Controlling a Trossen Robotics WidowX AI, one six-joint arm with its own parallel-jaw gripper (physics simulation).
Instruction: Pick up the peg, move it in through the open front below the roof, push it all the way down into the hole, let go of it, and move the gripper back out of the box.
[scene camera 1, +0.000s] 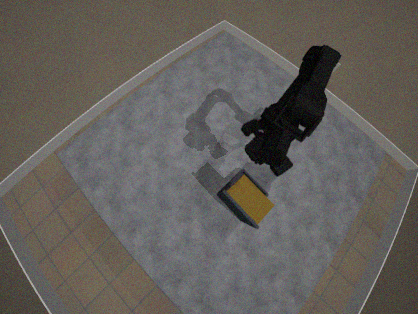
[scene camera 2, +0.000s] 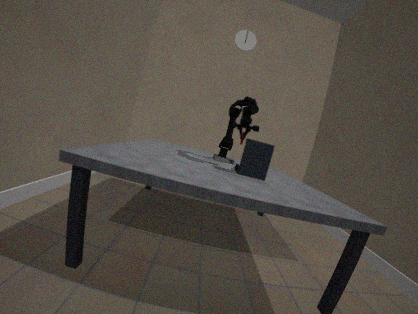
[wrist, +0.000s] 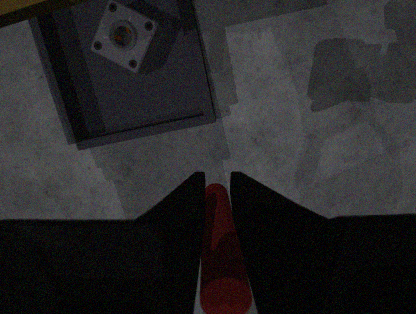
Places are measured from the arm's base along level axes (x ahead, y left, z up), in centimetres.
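Where they show: gripper, between the fingertips: (scene camera 2: 241, 139) (wrist: 217, 181); arm's base, origin of its link: (scene camera 1: 264, 124) (scene camera 2: 222, 156).
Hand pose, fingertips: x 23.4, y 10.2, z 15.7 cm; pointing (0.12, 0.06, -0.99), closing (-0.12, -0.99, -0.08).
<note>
Each offset is from my fingertips to the centre of the thing. "spot": to the spot under its first point. Level surfaces: height alone.
The red peg {dy +0.1, dx -1.7, dz +1.0 cm} (scene camera 2: 242, 138) (wrist: 220, 225) is held between the two black fingers of my gripper (scene camera 2: 243, 132) (wrist: 217, 181), its far end pointing down above the table. In scene camera 1 the arm hides the fingers and peg. The dark grey box {dy +9.0, dx +8.1, dz -8.9 cm} (scene camera 1: 239, 209) (scene camera 2: 256, 160) (wrist: 150, 131) stands beside the gripper, with a yellow roof {spot: dy +9.2, dx +11.4, dz +1.2 cm} (scene camera 1: 250, 198) (wrist: 30, 7). Inside, in the wrist view, a light square block {dy +8.1, dx +9.8, dz -16.6 cm} (wrist: 141, 46) with screws at its corners has a round hole in its middle. The gripper and peg are outside the box, in front of its open side.
The grey table {dz -19.1 cm} (scene camera 1: 165, 210) (scene camera 2: 130, 165) carries the arm's base (scene camera 2: 223, 158) and the box. Shadows of the arm and box lie on the table top. The box's side walls and the roof edge are near the gripper. A round clock (scene camera 2: 245, 40) hangs on the wall.
</note>
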